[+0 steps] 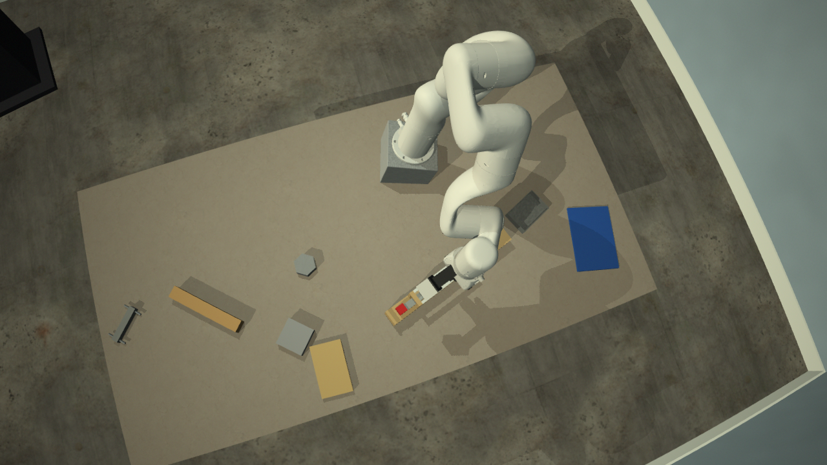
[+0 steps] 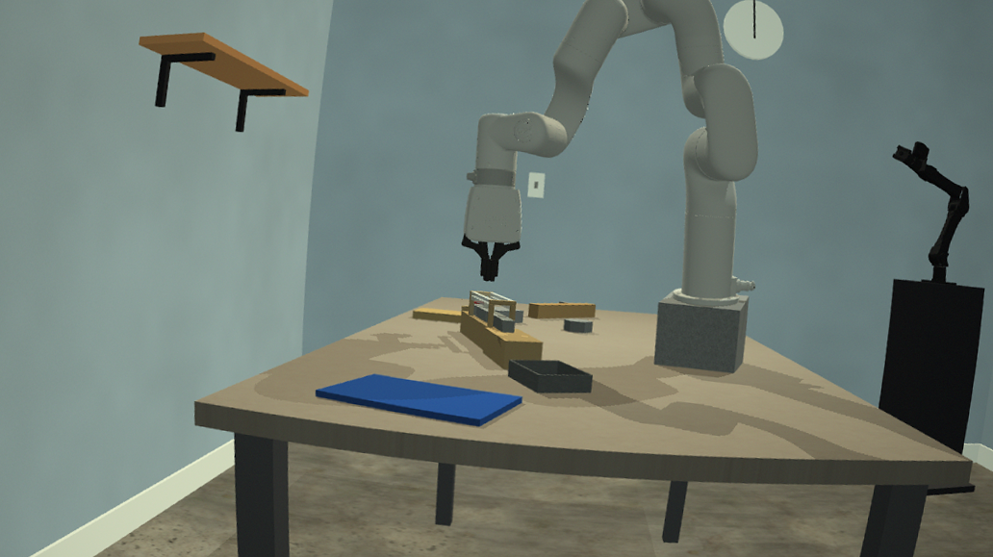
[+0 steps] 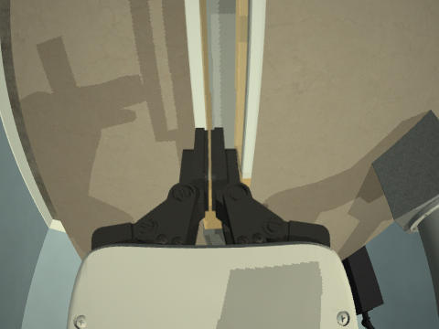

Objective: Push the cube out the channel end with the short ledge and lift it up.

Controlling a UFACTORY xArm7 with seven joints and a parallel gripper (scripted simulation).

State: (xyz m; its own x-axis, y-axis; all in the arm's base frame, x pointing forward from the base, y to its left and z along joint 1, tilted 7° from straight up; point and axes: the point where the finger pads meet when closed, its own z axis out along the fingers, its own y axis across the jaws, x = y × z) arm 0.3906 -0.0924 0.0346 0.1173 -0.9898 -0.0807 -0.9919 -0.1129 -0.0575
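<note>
My gripper is now 90 mm above the channel, 20 mm to the left of it and 10 mm past it. Round my hand: tan plate: 410 mm to the right, 130 mm below, 60 mm ahead; then dark tray: 340 mm to the left, 130 mm below, 70 mm behind; then grey block: 460 mm to the right, 130 mm below, 60 mm behind.
</note>
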